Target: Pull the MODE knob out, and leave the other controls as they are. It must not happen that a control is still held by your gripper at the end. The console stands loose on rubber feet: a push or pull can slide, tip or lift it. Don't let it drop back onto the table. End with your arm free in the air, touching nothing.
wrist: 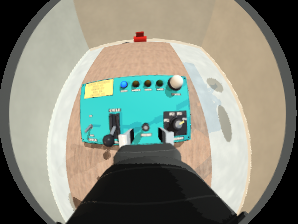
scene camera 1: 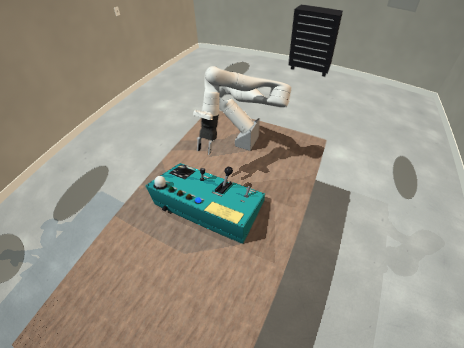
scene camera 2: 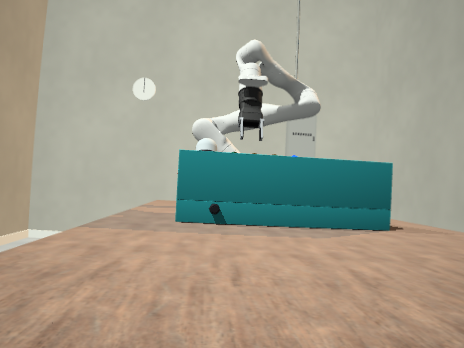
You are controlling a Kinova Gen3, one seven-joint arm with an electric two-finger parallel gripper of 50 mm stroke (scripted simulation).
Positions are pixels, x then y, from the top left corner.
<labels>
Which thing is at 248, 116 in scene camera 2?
My gripper.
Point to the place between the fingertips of my gripper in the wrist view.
146, 133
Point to a teal console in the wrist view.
132, 104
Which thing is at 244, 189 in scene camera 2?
A teal console.
</labels>
